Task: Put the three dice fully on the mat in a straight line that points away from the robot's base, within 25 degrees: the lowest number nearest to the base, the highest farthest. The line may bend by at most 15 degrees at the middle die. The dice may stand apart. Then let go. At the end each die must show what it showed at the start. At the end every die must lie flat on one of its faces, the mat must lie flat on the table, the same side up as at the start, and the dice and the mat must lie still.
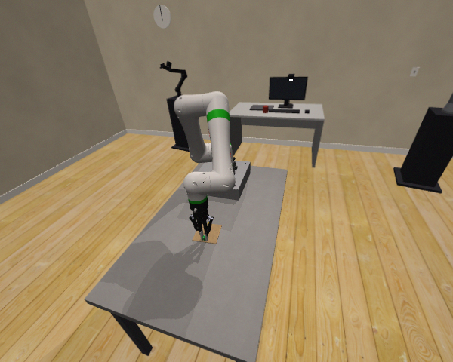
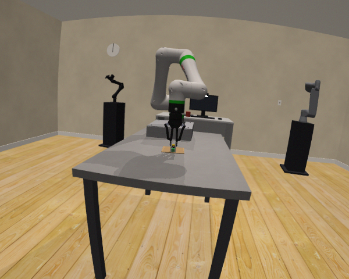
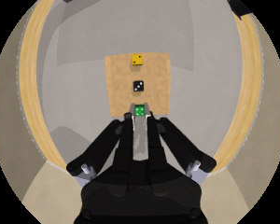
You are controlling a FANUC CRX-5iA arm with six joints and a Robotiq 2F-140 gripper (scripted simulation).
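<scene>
My hand is 2 cm above the green die. Round my hand: tan mat 5 cm behind, 1 cm to the right, 4 cm below; black die 5 cm behind, 1 cm to the right, 3 cm below; yellow die 10 cm behind, 3 cm to the right, 3 cm below.
</scene>
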